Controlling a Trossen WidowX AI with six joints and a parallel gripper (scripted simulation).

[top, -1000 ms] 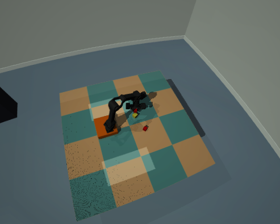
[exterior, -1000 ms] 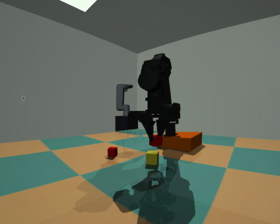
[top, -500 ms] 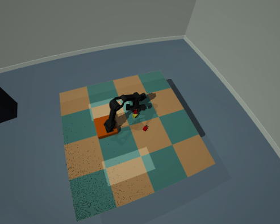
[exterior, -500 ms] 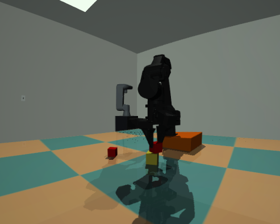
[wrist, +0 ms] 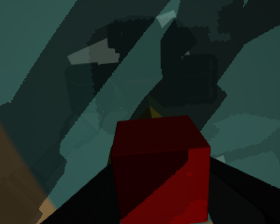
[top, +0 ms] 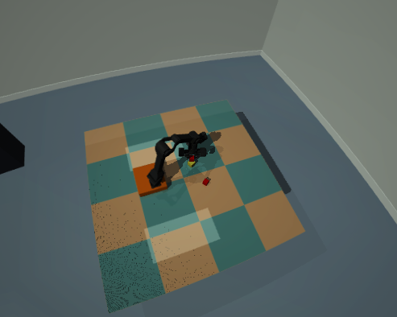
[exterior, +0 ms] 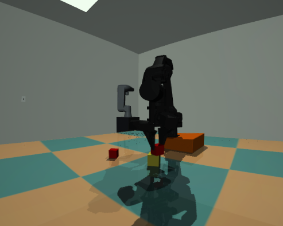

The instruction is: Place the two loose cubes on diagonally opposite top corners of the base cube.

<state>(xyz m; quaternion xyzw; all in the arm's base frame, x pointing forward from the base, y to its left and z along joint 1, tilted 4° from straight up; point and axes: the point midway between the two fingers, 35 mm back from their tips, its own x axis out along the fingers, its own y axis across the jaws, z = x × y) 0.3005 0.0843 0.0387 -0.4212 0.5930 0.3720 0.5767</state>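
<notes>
Right now my gripper tip is 1 cm past the yellow cube, 2 cm to the left of it and 4 cm above it.
</notes>
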